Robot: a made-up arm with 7 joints. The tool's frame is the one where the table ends. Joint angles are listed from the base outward.
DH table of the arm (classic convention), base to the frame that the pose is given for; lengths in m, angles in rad. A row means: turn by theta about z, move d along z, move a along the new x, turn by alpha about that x. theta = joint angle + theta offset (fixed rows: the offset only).
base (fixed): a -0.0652  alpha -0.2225  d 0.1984  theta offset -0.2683
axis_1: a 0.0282  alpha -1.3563  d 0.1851  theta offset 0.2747
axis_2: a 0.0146  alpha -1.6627  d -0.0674  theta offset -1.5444
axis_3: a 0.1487  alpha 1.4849  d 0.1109  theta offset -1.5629
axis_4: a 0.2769  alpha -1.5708  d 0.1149  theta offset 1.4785
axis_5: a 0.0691  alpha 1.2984  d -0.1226  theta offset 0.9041
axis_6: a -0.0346  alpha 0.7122  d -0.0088  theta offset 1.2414
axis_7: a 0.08  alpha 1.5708  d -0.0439  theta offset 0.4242
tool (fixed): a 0  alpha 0  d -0.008  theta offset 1.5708
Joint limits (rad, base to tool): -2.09..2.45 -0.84..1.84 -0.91..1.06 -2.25..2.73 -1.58..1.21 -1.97..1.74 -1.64..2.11
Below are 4 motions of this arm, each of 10 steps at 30 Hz.
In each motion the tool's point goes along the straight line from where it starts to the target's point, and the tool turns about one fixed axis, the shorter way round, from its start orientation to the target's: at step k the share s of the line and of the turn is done. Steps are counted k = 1, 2, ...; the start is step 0. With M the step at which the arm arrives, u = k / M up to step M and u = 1 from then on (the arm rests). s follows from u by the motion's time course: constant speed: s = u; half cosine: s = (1 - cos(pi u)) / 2; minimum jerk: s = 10 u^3 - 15 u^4 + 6 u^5.
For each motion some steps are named. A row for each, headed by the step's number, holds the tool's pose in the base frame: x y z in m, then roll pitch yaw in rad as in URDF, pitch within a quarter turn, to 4 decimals.
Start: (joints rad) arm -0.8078 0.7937 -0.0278 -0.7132 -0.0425 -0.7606 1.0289
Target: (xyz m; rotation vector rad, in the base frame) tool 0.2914 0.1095 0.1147 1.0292 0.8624 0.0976
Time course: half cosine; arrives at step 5
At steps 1, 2, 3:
1: 0.2943 0.1238 0.1233 1.1909 0.5632 0.6279
2: 0.2935 0.1198 0.1210 1.2178 0.5787 0.6164
3: 0.2925 0.1150 0.1180 1.2511 0.5982 0.6027

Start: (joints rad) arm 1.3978 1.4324 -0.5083 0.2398 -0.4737 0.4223 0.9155
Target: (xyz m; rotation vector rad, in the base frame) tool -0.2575 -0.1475 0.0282 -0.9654 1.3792 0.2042
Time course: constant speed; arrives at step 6
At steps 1, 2, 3, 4, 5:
1: -0.2554 -0.1355 0.0060 -1.4307 1.1489 -0.7299
2: -0.2559 -0.1379 0.0105 -1.5128 1.1401 -0.7977
3: -0.2563 -0.1403 0.0149 -1.5916 1.1291 -0.8622
4: -0.2567 -0.1427 0.0193 -1.6667 1.1161 -0.9229
5: -0.2571 -0.1451 0.0238 -1.7378 1.1011 -0.9796

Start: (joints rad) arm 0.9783 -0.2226 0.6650 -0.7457 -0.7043 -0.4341 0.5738
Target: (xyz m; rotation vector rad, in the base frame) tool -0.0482 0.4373 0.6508 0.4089 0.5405 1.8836
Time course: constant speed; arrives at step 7
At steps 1, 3, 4, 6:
1: -0.0621 0.4626 0.6087 0.7112 0.0400 2.0862
3: -0.0575 0.4541 0.6228 0.6655 0.0198 2.0357
4: -0.0552 0.4499 0.6298 0.6431 0.0089 2.0108
6: -0.0505 0.4415 0.6438 0.5991 -0.0146 1.9619

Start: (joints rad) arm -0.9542 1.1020 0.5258 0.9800 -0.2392 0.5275 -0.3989
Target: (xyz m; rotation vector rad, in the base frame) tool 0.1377 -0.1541 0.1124 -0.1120 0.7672 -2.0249
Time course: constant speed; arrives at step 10
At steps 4, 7, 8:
4: 0.0668 -0.1507 0.0847 -0.7978 0.4910 -2.5847
7: 0.1023 -0.1524 0.0985 -0.6866 0.3638 -2.3702
8: 0.1141 -0.1530 0.1032 -0.6574 0.3171 -2.3045

